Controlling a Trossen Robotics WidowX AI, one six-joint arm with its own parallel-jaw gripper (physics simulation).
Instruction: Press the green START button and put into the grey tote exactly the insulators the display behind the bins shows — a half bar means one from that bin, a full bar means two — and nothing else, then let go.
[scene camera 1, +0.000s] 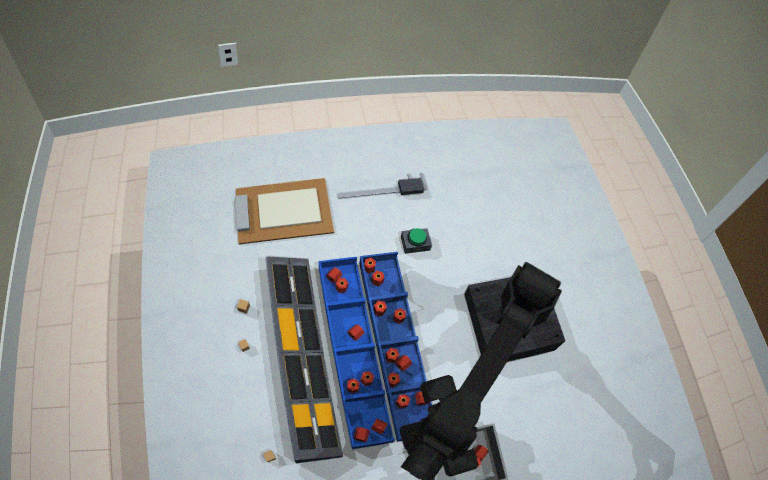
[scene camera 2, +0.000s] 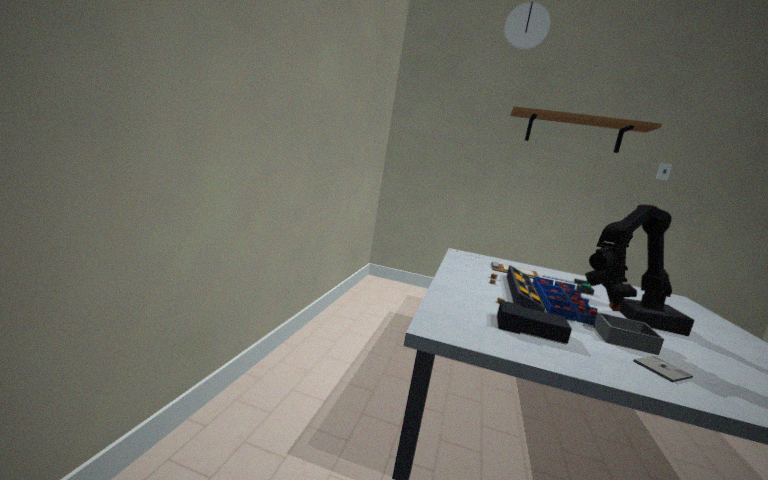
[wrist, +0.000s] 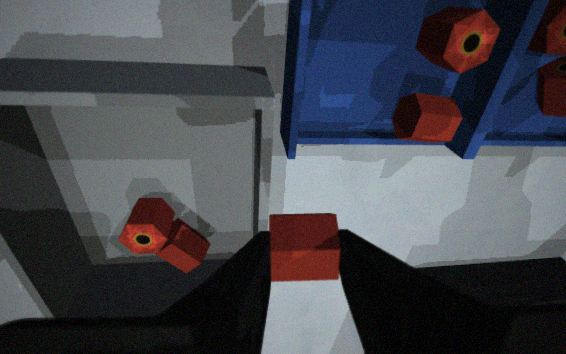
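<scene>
Gripper visible, scene camera 2 and the wrist view included. Grey tote visible too.
</scene>
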